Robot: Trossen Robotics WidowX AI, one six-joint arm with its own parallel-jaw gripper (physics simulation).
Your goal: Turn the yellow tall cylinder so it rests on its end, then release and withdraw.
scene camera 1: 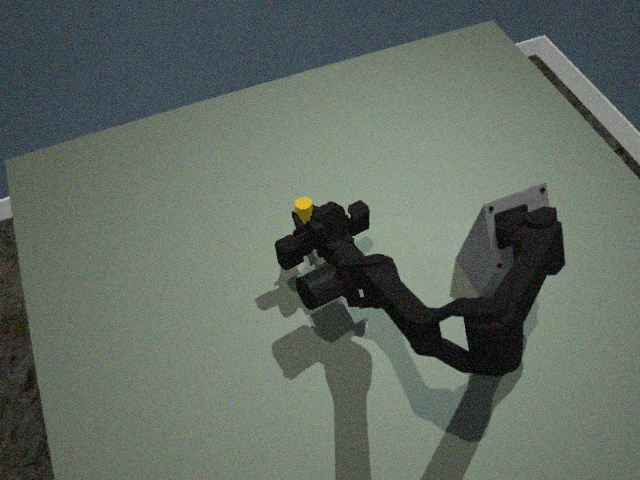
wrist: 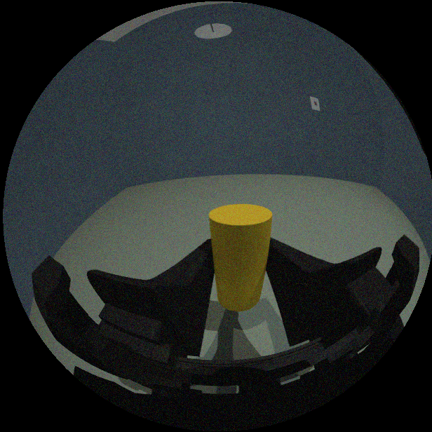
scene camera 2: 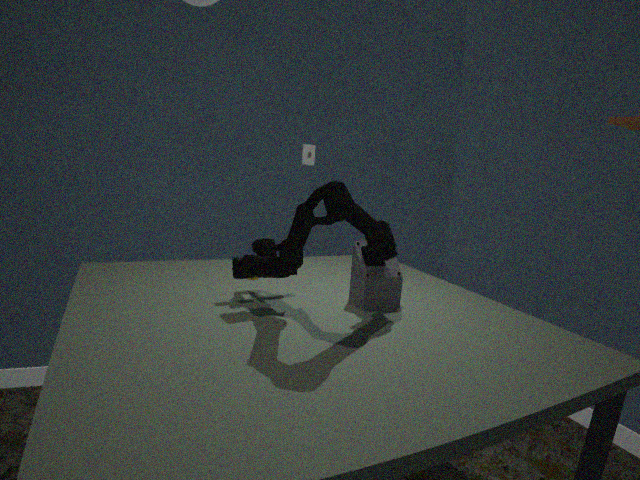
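The yellow tall cylinder (scene camera 1: 303,206) (scene camera 2: 253,278) (wrist: 241,260) is upright between the fingers, its flat top facing up in the wrist view. In scene camera 2 a small sliver of it shows below the dark gripper body. My gripper (scene camera 1: 305,218) (wrist: 237,243) is shut on the cylinder, one finger on each side of it. The gripper points level and is held above the table (scene camera 1: 180,206) (scene camera 2: 129,403) (wrist: 165,200), with its shadows falling below and apart from it. The cylinder's lower end is hidden in scene camera 1.
The arm's grey base mount (scene camera 1: 478,248) (scene camera 2: 376,289) stands on the table to the right of the gripper in both scene views. The table's far edge lies beyond the gripper in scene camera 1. A wall with a small white outlet plate (scene camera 2: 308,154) (wrist: 315,103) is behind.
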